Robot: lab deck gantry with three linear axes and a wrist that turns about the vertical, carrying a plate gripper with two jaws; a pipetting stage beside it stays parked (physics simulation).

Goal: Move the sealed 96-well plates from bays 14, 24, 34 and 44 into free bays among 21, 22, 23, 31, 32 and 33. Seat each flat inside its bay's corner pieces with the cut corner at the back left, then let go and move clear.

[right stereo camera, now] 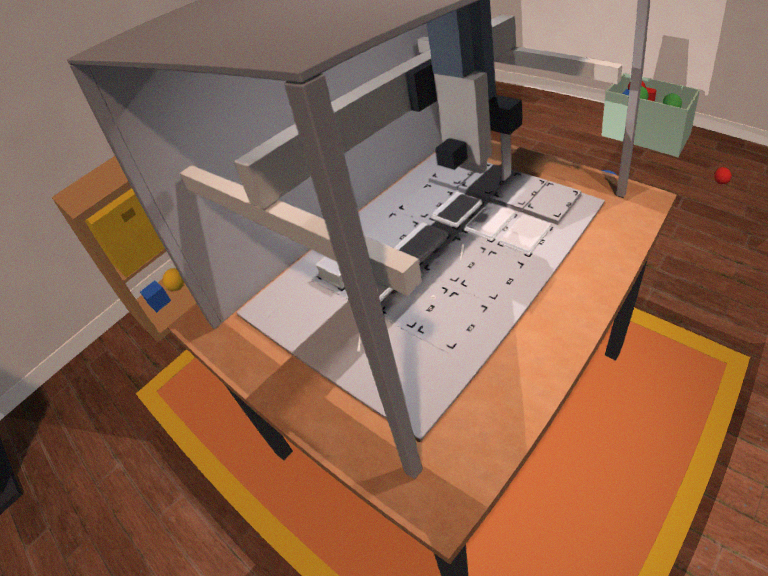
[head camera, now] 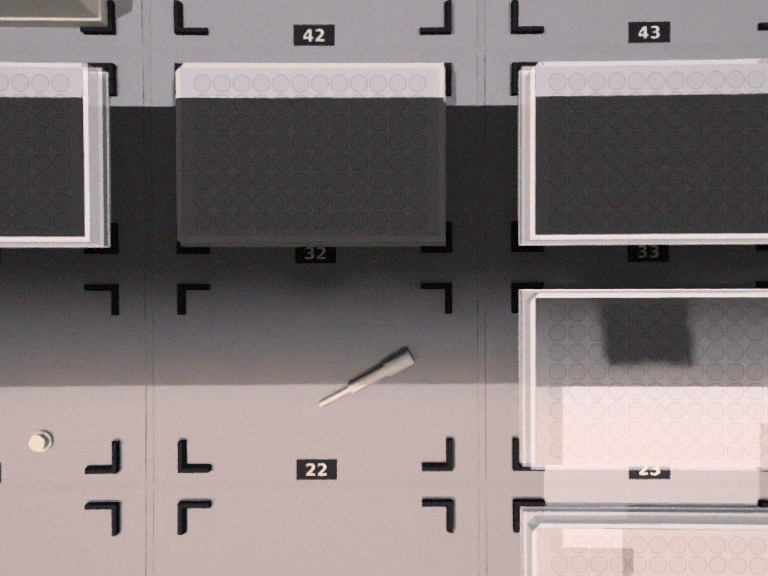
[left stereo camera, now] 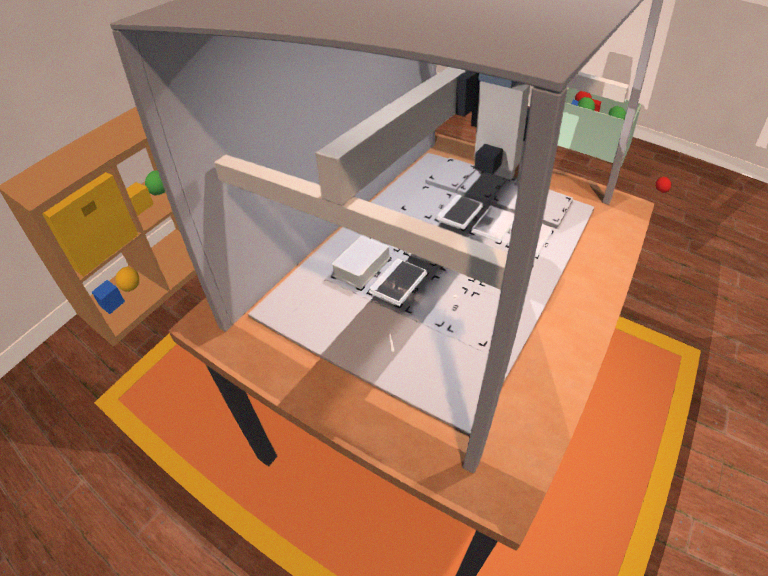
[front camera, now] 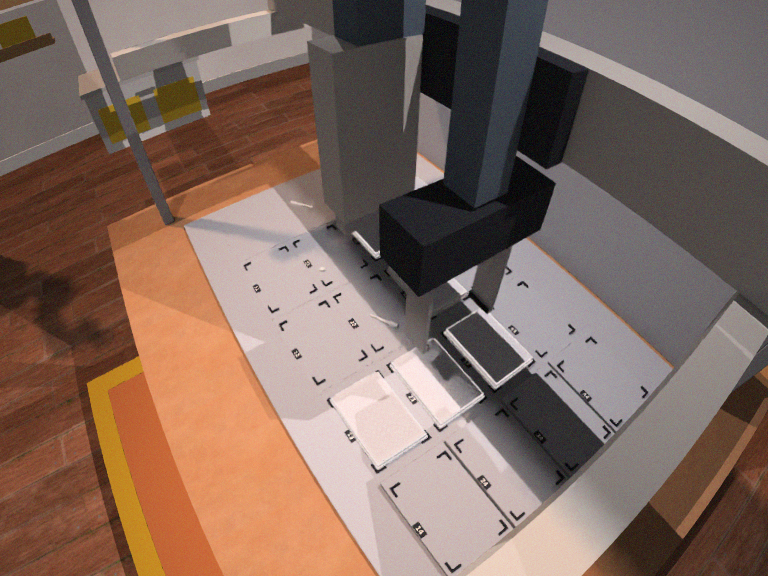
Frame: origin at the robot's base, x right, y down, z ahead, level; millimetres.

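Where they show: gripper, between the fingertips: (right stereo camera: pixel 488 171) (left stereo camera: pixel 500 176) (front camera: pixel 449 321); robot's base, origin of its link: (right stereo camera: pixel 452 347) (left stereo camera: pixel 483 345) (front camera: pixel 245 266).
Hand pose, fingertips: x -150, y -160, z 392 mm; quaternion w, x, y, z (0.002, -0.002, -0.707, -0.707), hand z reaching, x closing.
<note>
Things, the pixels of their top centre, and the offset from my fingertips. "pt": a spot on its surface instead.
- bay 31, a spot on its surface: (head camera: pixel 37 167) pt dx -100, dy +146, dz -289 mm
- bay 32, a spot on its surface: (head camera: pixel 310 161) pt dx -103, dy +146, dz -164 mm
- bay 33, a spot on its surface: (head camera: pixel 645 161) (front camera: pixel 483 341) pt dx -102, dy +146, dz -9 mm
- bay 23, a spot on its surface: (head camera: pixel 651 403) (front camera: pixel 429 378) pt dx +10, dy +146, dz -6 mm
- plate, centre of its top: (front camera: pixel 377 415) (right stereo camera: pixel 526 231) (left stereo camera: pixel 531 234) dx +107, dy +146, dz +0 mm
- tall box, centre of its top: (left stereo camera: pixel 360 255) (right stereo camera: pixel 344 255) dx -214, dy +118, dz -328 mm
- loose pipette-like stick, centre of its top: (head camera: pixel 365 382) (front camera: pixel 383 318) dx +2, dy +152, dz -139 mm
- small round cap, centre of its top: (head camera: pixel 36 443) (front camera: pixel 322 268) dx +30, dy +156, dz -298 mm
In the head view, plates lie inside the corner pieces of bay 31 (head camera: pixel 37 167), bay 32 (head camera: pixel 310 161), bay 33 (head camera: pixel 645 161) (front camera: pixel 488 347) and bay 23 (head camera: pixel 651 403) (front camera: pixel 437 387). The plates in 32, 33 and 23 look flat, with the cut corner at the back left; the left end of the one in 31 is out of view. Bays 14 (front camera: pixel 449 502), 24 (front camera: pixel 483 481), 34 (front camera: pixel 539 436) and 44 (front camera: pixel 585 394) hold no plate. My gripper (front camera: pixel 457 327) hangs high above the deck with its jaws apart, open, with no plate between them. Part of it is hidden in the right stereo view.
Another plate (head camera: pixel 651 551) (front camera: pixel 378 418) lies in bay 13. A tall box (left stereo camera: pixel 361 260) (head camera: pixel 52 11) stands in bay 41. A loose pipette-like stick (head camera: pixel 366 376) (front camera: pixel 384 319) lies in bay 22, and a small round cap (head camera: pixel 40 440) (front camera: pixel 321 269) in bay 21. The grey pipetting stage (front camera: pixel 366 124) stands close beside the gripper.
</note>
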